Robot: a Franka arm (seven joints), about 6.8 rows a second.
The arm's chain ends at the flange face. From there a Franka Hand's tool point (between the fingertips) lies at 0.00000 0.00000 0.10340 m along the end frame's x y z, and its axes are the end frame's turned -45 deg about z.
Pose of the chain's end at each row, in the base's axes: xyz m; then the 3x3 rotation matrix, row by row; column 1 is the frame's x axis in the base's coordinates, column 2 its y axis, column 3 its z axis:
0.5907 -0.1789 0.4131; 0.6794 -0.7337 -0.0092; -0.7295 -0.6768 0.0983; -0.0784 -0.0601 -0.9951
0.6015 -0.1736 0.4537; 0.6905 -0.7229 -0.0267; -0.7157 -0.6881 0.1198; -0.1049 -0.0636 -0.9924
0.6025 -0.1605 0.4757; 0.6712 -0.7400 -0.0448; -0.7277 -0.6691 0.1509; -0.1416 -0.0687 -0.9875
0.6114 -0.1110 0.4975; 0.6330 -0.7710 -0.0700; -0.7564 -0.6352 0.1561; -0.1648 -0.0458 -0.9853
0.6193 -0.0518 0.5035; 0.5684 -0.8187 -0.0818; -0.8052 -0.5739 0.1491; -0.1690 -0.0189 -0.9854
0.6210 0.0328 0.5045; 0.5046 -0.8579 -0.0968; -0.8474 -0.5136 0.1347; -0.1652 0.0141 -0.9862
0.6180 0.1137 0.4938; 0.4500 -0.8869 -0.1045; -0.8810 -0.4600 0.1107; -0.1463 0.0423 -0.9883
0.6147 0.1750 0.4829; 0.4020 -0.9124 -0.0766; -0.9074 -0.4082 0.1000; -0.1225 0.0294 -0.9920
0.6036 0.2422 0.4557; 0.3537 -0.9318 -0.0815; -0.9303 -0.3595 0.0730; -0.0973 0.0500 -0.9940
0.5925 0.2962 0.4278; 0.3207 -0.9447 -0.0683; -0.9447 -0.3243 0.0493; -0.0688 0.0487 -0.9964
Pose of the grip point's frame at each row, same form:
0.5897 -0.1687 0.3102; 0.9992 -0.0384 -0.0092; -0.0373 -0.9944 0.0983; -0.0129 -0.0979 -0.9951
0.5987 -0.1612 0.3511; 0.9994 -0.0229 -0.0267; -0.0195 -0.9926 0.1198; -0.0292 -0.1191 -0.9924
0.5979 -0.1449 0.3736; 0.9979 -0.0486 -0.0448; -0.0414 -0.9877 0.1509; -0.0515 -0.1487 -0.9875
0.6042 -0.0949 0.3956; 0.9928 -0.0976 -0.0700; -0.0857 -0.9840 0.1561; -0.0841 -0.1489 -0.9853
0.6108 -0.0364 0.4016; 0.9808 -0.1770 -0.0818; -0.1636 -0.9752 0.1491; -0.1061 -0.1329 -0.9854
0.6110 0.0467 0.4025; 0.9634 -0.2498 -0.0968; -0.2360 -0.9624 0.1347; -0.1268 -0.1068 -0.9862
0.6072 0.1251 0.3916; 0.9453 -0.3089 -0.1045; -0.2977 -0.9482 0.1107; -0.1334 -0.0735 -0.9883
0.6068 0.1853 0.3803; 0.9294 -0.3609 -0.0766; -0.3530 -0.9303 0.1000; -0.1074 -0.0658 -0.9920
0.5952 0.2497 0.3529; 0.9090 -0.4088 -0.0815; -0.4036 -0.9120 0.0730; -0.1042 -0.0334 -0.9940
0.5854 0.3013 0.3248; 0.8948 -0.4412 -0.0683; -0.4387 -0.8973 0.0493; -0.0831 -0.0142 -0.9964

